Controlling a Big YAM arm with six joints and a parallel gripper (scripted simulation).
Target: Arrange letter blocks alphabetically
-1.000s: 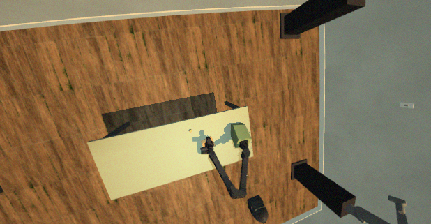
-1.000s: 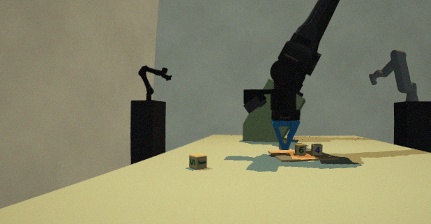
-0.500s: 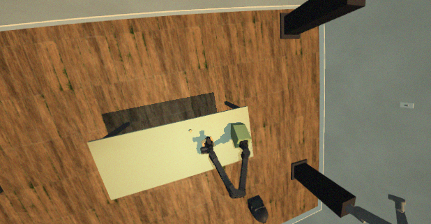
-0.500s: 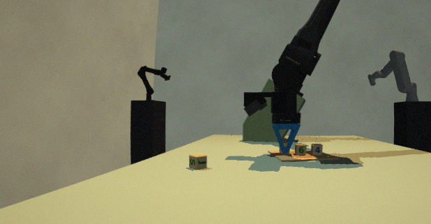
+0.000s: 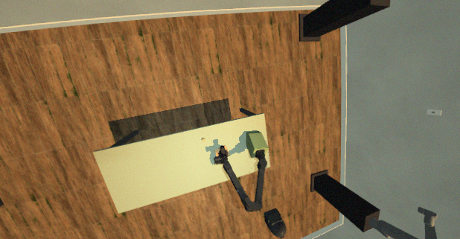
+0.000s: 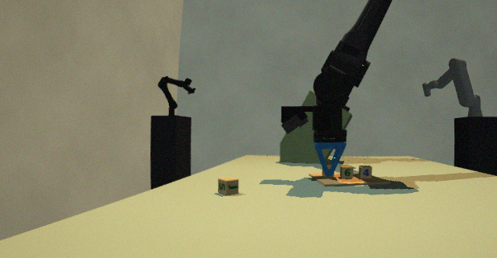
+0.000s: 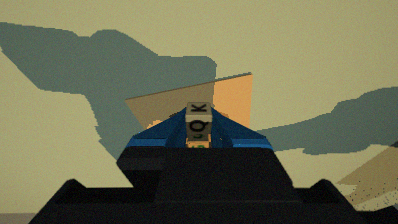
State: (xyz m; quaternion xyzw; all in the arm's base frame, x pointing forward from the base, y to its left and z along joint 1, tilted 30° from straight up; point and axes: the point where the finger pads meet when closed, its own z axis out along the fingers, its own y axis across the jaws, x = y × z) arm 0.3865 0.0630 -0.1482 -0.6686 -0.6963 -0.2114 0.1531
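My hand is 4 cm to the right of the orange mat and 2 cm above it. Also, from my hand: block 8 cm to the left.
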